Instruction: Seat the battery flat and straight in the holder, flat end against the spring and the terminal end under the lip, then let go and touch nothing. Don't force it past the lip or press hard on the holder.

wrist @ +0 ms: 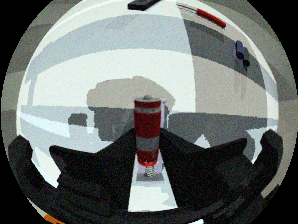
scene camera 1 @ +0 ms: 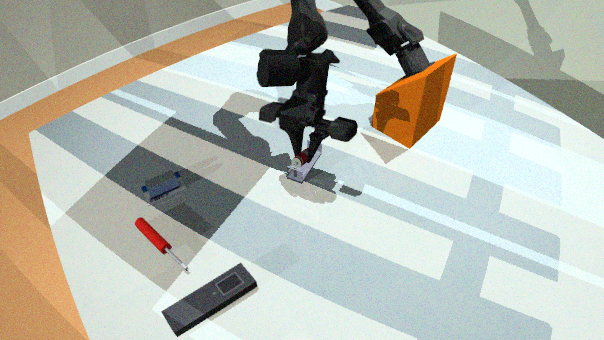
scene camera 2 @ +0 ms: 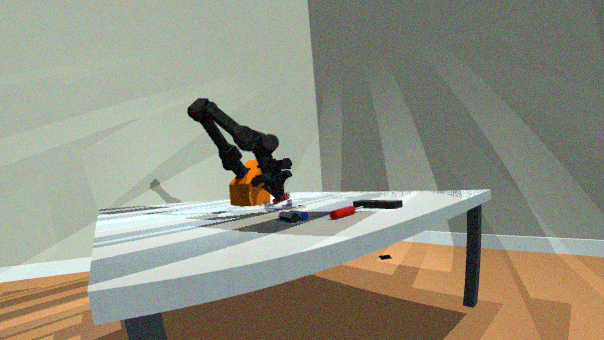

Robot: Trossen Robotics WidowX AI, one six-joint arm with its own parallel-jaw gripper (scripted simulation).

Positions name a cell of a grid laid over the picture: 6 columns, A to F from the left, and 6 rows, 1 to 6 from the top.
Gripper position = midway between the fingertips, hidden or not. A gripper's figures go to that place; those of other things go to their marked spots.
Scene:
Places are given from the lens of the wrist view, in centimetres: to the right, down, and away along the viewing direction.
my gripper (wrist: C4): 0, 2, 10
battery (wrist: C3): 0, 0, 8

